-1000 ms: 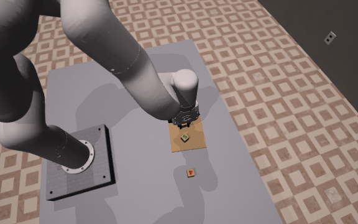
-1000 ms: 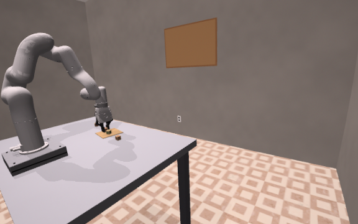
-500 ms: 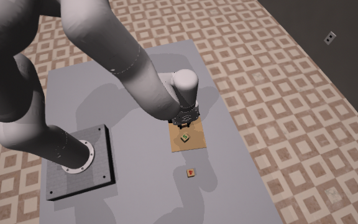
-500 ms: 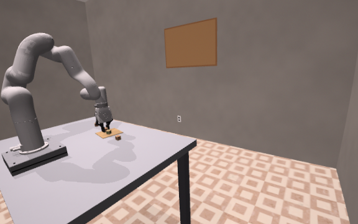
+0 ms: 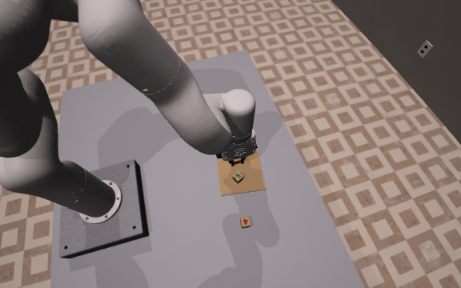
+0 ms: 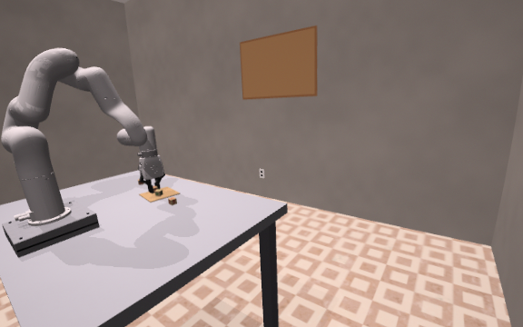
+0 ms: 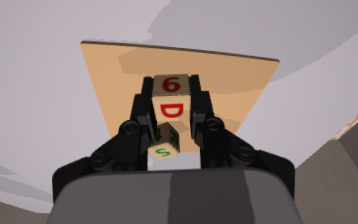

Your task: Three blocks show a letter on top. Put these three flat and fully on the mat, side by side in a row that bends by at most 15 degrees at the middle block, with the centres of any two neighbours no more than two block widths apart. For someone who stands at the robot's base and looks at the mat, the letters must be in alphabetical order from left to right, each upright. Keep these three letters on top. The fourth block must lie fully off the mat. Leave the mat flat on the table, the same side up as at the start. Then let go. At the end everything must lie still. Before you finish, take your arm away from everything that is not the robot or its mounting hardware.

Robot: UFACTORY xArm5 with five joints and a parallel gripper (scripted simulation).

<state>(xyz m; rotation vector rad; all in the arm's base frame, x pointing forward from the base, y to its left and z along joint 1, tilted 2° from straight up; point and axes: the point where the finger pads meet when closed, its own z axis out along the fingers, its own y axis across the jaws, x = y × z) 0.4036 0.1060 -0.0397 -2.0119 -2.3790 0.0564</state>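
Now: hand 1 cm above the wooden letter block. The rest, counted from my hand: tan mat (1 cm ahead, 4 cm to the right, 2 cm below).
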